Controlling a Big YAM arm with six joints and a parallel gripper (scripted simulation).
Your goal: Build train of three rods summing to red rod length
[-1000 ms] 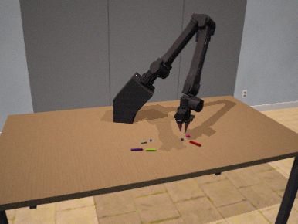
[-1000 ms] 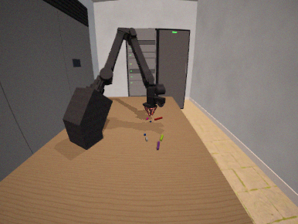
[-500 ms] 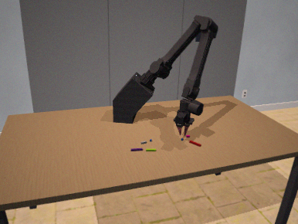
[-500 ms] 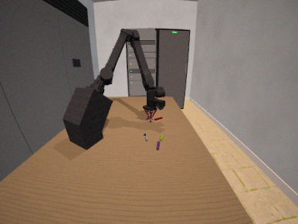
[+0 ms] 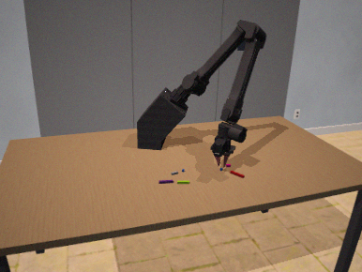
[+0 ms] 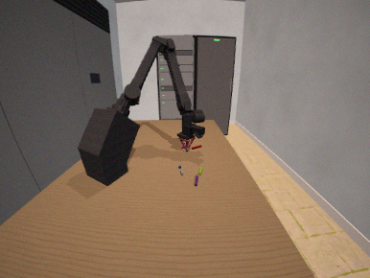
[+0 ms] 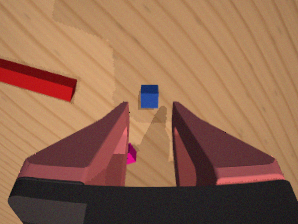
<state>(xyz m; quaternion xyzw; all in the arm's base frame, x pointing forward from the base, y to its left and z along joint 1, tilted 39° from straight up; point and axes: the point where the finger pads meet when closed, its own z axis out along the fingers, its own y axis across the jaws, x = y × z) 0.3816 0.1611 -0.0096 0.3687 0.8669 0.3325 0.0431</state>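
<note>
Now: hand 20 mm past the magenta rod, 50 mm to the right of it and 20 mm above it. Round my hand: grey rod 20 mm behind, 220 mm to the right, 20 mm below; red rod 60 mm ahead, 50 mm to the left, 20 mm below; lime rod 60 mm ahead, 210 mm to the right, 20 mm below.
</note>
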